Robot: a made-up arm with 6 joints. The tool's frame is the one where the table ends. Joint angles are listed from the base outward.
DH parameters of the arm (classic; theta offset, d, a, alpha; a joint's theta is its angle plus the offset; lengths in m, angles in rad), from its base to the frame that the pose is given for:
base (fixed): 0.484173 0 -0.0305 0
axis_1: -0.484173 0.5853 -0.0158 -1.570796
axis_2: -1.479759 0 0.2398 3.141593
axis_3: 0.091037 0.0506 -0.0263 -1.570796
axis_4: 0 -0.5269 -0.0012 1.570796
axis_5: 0 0.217 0.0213 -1.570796
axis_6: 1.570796 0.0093 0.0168 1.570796
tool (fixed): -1.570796 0.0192 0 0
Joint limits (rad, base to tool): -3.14..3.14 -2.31..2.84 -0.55..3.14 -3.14..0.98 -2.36..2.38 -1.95..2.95
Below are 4 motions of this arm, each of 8 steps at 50 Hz.
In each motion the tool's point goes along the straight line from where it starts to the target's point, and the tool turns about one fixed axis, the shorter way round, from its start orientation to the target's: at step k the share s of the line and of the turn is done. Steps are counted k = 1, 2, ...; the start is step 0. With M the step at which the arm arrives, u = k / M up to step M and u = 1 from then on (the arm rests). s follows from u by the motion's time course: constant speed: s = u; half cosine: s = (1 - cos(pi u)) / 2; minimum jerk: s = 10 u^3 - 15 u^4 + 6 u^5.
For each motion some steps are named. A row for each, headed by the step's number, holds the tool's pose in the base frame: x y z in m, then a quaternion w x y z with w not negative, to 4 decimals.
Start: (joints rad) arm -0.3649 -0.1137 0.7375 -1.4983 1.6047 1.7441
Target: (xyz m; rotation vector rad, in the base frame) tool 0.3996 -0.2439 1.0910 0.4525 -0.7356 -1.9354
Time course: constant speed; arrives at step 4
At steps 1, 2, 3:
1: 0.4128 -0.2428 1.0756 0.5029 0.1737 -0.2912 -0.7950
2: 0.4084 -0.2431 1.0808 0.4984 0.1779 -0.2951 -0.7956
3: 0.4040 -0.2435 1.0859 0.4938 0.1821 -0.2989 -0.7960

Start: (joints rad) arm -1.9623 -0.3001 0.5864 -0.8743 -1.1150 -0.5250
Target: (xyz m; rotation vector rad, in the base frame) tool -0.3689 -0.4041 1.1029 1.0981 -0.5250 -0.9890
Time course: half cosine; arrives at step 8
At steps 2, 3, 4, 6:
2: -0.3791 -0.3381 1.1422 0.7138 0.4247 -0.2658 -0.4895
3: -0.3772 -0.3507 1.1347 0.7131 0.4382 -0.2603 -0.4814
4: -0.3749 -0.3654 1.1259 0.7120 0.4540 -0.2539 -0.4716
6: -0.3706 -0.3928 1.1096 0.7094 0.4828 -0.2416 -0.4532

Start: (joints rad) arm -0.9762 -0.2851 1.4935 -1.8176 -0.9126 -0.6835
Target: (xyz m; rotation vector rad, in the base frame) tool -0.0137 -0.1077 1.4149 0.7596 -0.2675 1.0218
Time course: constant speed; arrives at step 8
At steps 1, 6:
1: -0.0179 -0.0862 1.4169 0.7929 0.3230 -0.1491 0.4947
6: -0.0149 -0.1016 1.4155 0.7951 0.3449 -0.1316 0.4812

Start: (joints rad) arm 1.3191 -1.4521 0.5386 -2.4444 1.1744 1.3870
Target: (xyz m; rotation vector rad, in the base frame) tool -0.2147 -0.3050 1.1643 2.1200 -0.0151 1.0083
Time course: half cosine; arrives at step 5
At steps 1, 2, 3, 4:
1: -0.2089 -0.3050 1.1657 0.3909 0.8333 0.0103 0.3907
2: -0.2105 -0.3050 1.1653 0.3897 0.8332 0.0058 0.3922
3: -0.2125 -0.3050 1.1648 0.3883 0.8330 0.0003 0.3941
4: -0.2141 -0.3050 1.1644 0.3871 0.8329 -0.0042 0.3955

